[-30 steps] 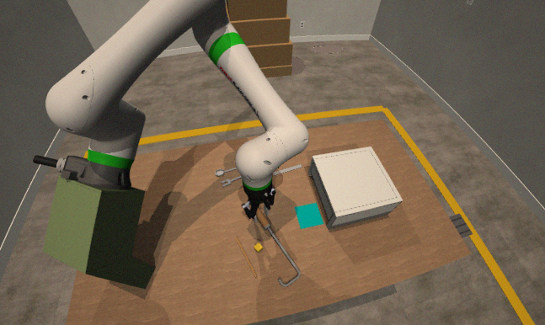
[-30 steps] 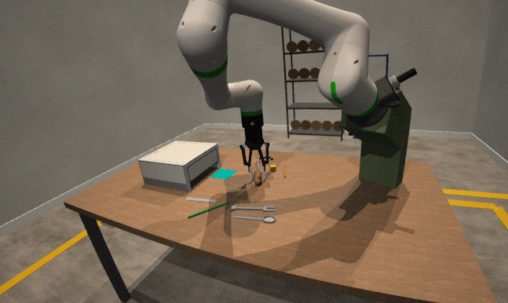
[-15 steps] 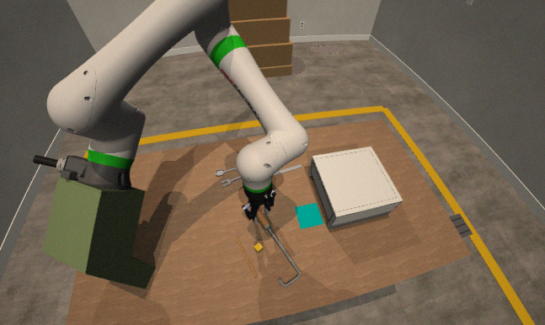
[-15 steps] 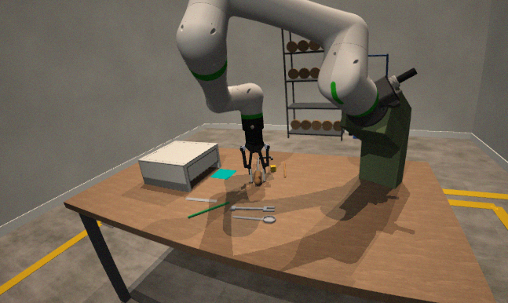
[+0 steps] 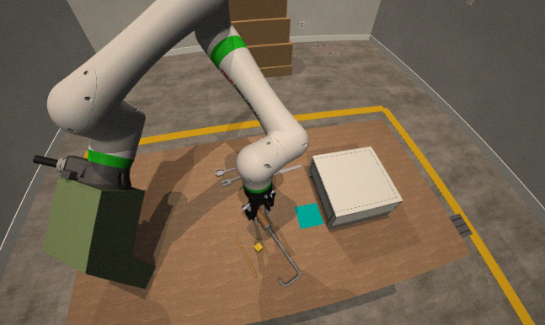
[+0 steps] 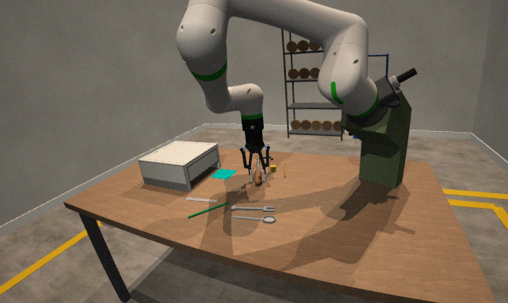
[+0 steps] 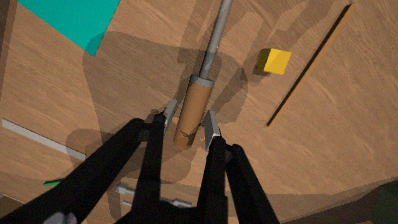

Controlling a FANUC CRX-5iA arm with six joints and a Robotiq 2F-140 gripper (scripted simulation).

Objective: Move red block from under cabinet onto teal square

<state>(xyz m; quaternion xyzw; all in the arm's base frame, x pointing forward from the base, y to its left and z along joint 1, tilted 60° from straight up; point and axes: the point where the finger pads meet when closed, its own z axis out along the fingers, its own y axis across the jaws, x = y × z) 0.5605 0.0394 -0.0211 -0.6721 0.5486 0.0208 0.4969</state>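
My gripper is now 210 mm to the right of the fork, 90 mm past it and 30 mm above it. Also, from my hand: yellow cube 130 mm to the right, 20 mm below, 20 mm behind; then teal square 210 mm ahead, 30 mm below, 10 mm to the right; then flat grey bar 240 mm to the left, 150 mm ahead, 30 mm below.
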